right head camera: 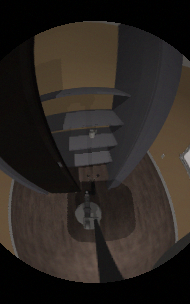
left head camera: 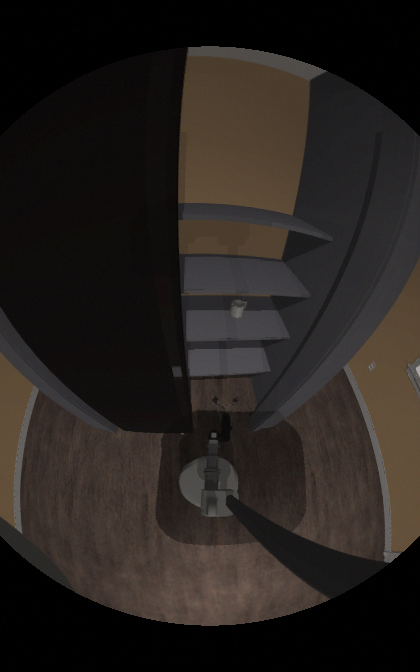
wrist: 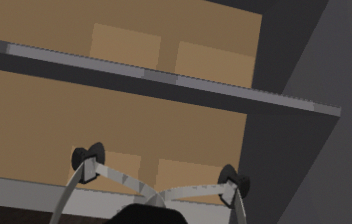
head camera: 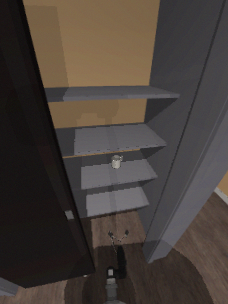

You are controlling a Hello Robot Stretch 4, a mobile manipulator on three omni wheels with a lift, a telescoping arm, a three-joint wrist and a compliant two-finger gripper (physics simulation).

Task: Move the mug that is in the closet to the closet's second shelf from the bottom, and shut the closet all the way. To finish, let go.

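Frame: origin at the robot's base, x ahead, y left, z up, level; millimetres.
Seen in the pictures: gripper, fingertip midpoint: [right head camera: 92,173] [left head camera: 225,396] [wrist: 162,166] [head camera: 118,230].
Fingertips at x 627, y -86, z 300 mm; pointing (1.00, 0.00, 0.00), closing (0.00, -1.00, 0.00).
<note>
Offsets run from my fingertips to a thing's top centre. "*": to the spot under its first point. Level surfaces: height alone.
The white mug @(* dx +273, dy +0, dz +580 mm) [head camera: 116,162] [left head camera: 237,309] [right head camera: 92,133] stands upright on the closet's second shelf from the bottom @(* dx +194, dy +174, dz +511 mm) [head camera: 95,176] [left head camera: 210,327] [right head camera: 80,144]. It does not show in the wrist view. The bottom shelf [head camera: 115,201] [left head camera: 227,361] [right head camera: 92,159] [wrist: 160,76] is below it. My gripper [head camera: 118,233] [left head camera: 226,400] [right head camera: 93,175] [wrist: 162,166] is open and empty, low in front of the closet and below the bottom shelf's level, apart from the mug. The dark closet door [head camera: 40,175] [left head camera: 100,250] [right head camera: 17,110] covers the left side; the closet stands open on the right.
A small light handle @(* dx -215, dy +260, dz +688 mm) [head camera: 69,214] [left head camera: 177,371] [right head camera: 60,164] is on the door near its right edge. The closet's grey side wall [head camera: 187,125] [left head camera: 345,185] [right head camera: 135,90] rises on the right. Two more shelves are above the mug. My round base [left head camera: 187,480] stands on the wood floor @(dz -327 mm) [left head camera: 100,500].
</note>
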